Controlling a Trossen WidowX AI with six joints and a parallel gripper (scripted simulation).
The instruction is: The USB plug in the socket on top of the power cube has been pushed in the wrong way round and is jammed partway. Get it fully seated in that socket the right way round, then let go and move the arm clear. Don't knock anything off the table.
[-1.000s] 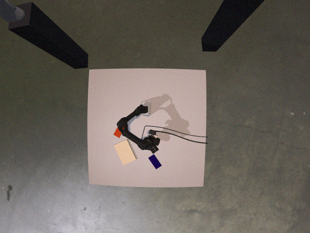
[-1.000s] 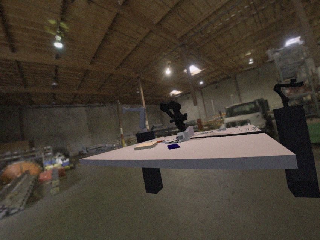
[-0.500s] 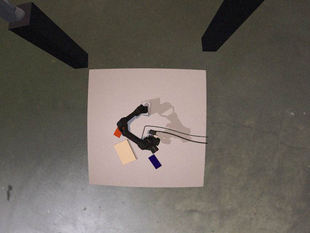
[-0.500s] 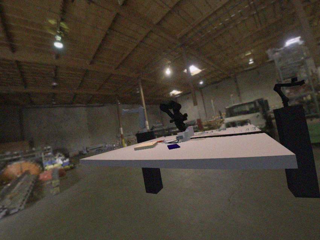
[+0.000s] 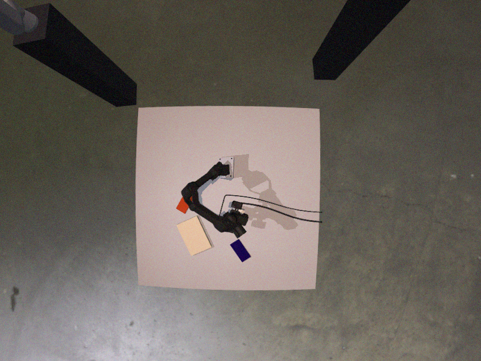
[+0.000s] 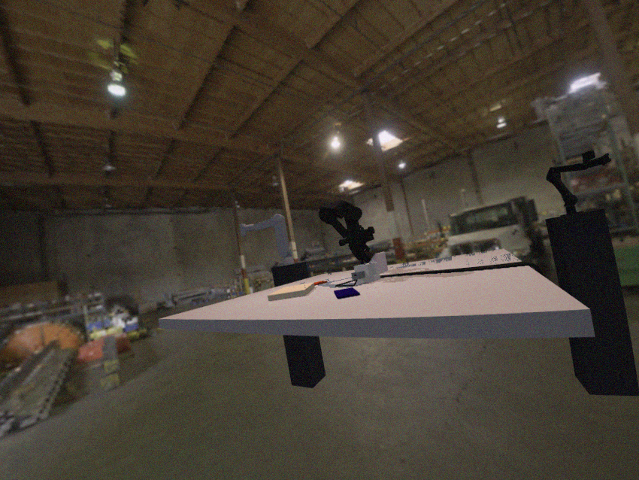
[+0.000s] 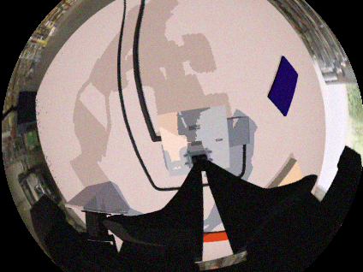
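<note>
My gripper tip is 20 mm above the dark USB plug. Round my gripper tip: orange block 90 mm behind, 340 mm to the right, 100 mm below; beige block 150 mm ahead, 290 mm to the right, 90 mm below; dark blue block 270 mm ahead, 20 mm to the left, 100 mm below.
</note>
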